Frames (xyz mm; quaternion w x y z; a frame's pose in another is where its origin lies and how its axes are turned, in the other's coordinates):
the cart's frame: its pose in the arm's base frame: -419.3 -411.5 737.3 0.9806 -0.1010 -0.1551 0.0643
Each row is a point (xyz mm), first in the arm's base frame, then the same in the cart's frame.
Working: the arm's base frame: its pose in the cart's frame: 245.7 520.7 -746.5 0.9806 0.1010 0.1551 -0.0643

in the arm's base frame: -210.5 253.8 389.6
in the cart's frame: 200.5 702.2 -271.6
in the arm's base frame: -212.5 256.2 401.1
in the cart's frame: 202.4 702.3 -259.8
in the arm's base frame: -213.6 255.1 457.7
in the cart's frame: 217.6 689.0 -206.9
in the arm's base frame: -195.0 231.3 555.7
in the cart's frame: 260.0 642.7 -125.8
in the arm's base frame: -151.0 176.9 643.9
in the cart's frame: 318.6 566.5 -67.3
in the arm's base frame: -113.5 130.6 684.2
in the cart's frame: 358.4 509.2 -49.9
